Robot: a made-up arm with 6 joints. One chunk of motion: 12 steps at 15 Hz.
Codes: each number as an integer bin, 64 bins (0 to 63) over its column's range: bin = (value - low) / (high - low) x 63, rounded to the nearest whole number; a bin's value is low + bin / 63 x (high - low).
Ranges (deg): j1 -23..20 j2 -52..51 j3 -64..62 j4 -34..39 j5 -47..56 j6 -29..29
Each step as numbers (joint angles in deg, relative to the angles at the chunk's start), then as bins.
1 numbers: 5.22 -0.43 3.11 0.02 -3.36 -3.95
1 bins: 41 32 34 29 27 27
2 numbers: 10.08 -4.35 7.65 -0.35 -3.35 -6.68
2 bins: 48 29 36 29 27 24
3 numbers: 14.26 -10.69 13.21 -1.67 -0.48 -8.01
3 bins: 55 25 39 28 28 23
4 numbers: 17.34 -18.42 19.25 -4.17 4.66 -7.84
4 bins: 59 21 42 26 32 23
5 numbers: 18.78 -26.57 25.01 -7.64 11.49 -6.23
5 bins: 61 16 45 23 36 25
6 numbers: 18.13 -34.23 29.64 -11.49 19.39 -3.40
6 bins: 60 11 47 19 41 28
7 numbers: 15.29 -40.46 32.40 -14.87 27.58 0.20
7 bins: 56 7 48 17 46 32
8 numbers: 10.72 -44.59 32.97 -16.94 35.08 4.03
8 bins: 49 5 48 15 50 36
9 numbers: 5.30 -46.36 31.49 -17.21 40.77 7.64
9 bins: 41 3 48 14 54 40
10 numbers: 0.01 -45.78 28.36 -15.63 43.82 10.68
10 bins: 34 4 46 16 56 43
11 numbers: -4.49 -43.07 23.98 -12.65 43.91 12.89
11 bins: 27 5 44 18 56 46
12 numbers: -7.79 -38.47 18.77 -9.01 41.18 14.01
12 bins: 22 8 41 22 54 47
